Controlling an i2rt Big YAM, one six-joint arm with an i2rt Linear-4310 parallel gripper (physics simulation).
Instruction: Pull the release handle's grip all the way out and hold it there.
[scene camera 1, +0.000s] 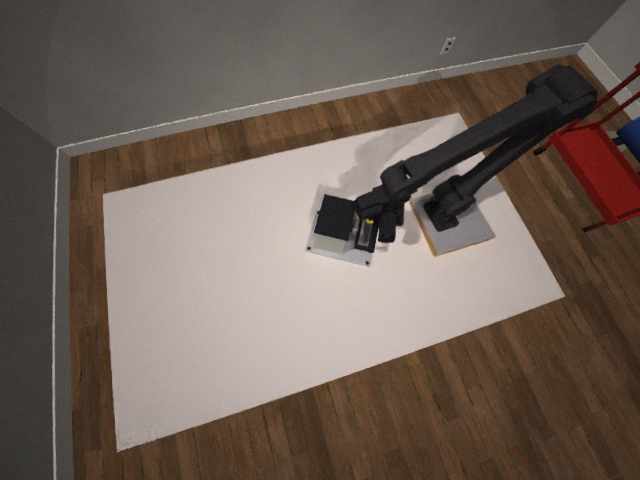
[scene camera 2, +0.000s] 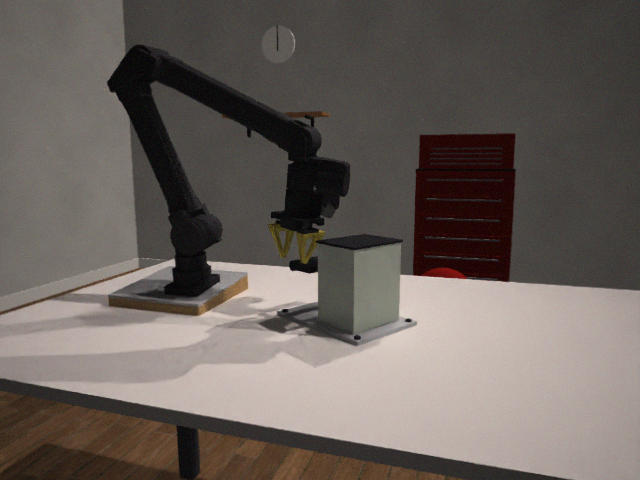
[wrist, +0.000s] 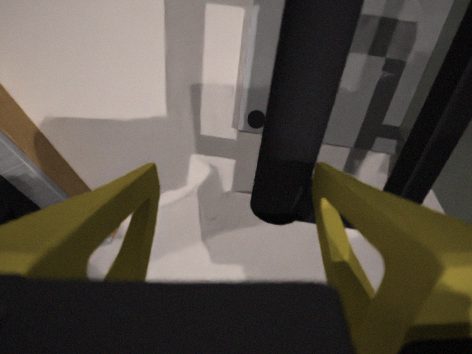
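Note:
The release handle's grip (scene camera 1: 373, 240) (scene camera 2: 303, 265) (wrist: 307, 100) is a thick black bar on the side of a pale green housing with a black top (scene camera 1: 334, 217) (scene camera 2: 376, 286). A black frame joins it to the housing; how far out it stands is hard to tell. My gripper (scene camera 2: 294, 259) (wrist: 235, 176) points down with its yellow fingers apart, open and empty, above the grip's end. In the wrist view the bar's rounded end lies beside the right fingertip, with a wide gap to the left one. In scene camera 1 the arm hides most of the fingers.
The housing stands on a grey bolted plate (scene camera 1: 356, 259) (scene camera 2: 385, 331) on the white table (scene camera 1: 217, 310) (scene camera 2: 491, 387). The arm's grey, wood-edged base board (scene camera 1: 465, 235) (scene camera 2: 139, 294) is close by. A red cart (scene camera 1: 597, 170) and a red tool cabinet (scene camera 2: 465, 206) stand beyond the table.

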